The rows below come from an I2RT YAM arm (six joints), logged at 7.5 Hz.
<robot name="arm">
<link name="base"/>
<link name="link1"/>
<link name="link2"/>
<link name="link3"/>
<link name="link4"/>
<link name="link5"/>
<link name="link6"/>
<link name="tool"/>
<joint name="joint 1" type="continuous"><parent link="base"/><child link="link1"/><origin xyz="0 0 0.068" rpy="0 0 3.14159"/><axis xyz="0 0 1"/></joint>
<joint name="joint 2" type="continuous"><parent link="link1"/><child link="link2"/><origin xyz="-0.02 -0.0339 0.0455" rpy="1.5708 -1.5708 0"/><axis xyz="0 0 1"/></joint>
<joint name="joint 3" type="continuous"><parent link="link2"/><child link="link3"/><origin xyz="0 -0.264 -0.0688" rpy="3.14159 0 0"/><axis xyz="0 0 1"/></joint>
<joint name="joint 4" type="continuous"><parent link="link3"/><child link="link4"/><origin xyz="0.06 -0.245 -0.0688"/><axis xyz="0 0 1"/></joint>
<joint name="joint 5" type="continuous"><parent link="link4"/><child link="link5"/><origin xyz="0.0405 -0.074 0.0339" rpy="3.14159 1.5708 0"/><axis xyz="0 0 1"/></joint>
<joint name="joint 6" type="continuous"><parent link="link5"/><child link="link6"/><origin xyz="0 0.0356 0.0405" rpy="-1.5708 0 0"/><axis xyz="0 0 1"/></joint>
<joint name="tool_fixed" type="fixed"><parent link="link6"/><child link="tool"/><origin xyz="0 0 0" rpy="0 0 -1.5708"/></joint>
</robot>
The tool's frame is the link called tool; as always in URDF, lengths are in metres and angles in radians. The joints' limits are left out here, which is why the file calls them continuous.
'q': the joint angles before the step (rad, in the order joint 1, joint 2, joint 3, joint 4, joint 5, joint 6). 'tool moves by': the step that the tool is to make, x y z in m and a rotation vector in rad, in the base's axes. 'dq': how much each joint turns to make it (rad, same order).
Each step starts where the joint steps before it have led.
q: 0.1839 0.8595 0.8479 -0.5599 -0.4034 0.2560
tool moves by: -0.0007 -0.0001 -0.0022 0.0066 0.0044 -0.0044
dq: 0.0001 -0.0052 -0.0107 0.0060 -0.0001 0.0093
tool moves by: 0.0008 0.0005 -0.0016 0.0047 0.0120 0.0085
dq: -0.0001 0.0061 -0.0012 -0.0032 -0.0109 0.0011
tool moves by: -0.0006 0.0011 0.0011 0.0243 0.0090 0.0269
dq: 0.0001 0.0015 0.0042 -0.0041 -0.0364 0.0072
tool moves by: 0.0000 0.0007 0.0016 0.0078 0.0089 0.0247
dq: -0.0008 0.0067 0.0114 -0.0152 -0.0264 -0.0072
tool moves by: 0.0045 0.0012 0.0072 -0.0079 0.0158 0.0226
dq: -0.0008 0.0353 0.0492 -0.0400 -0.0165 -0.0197
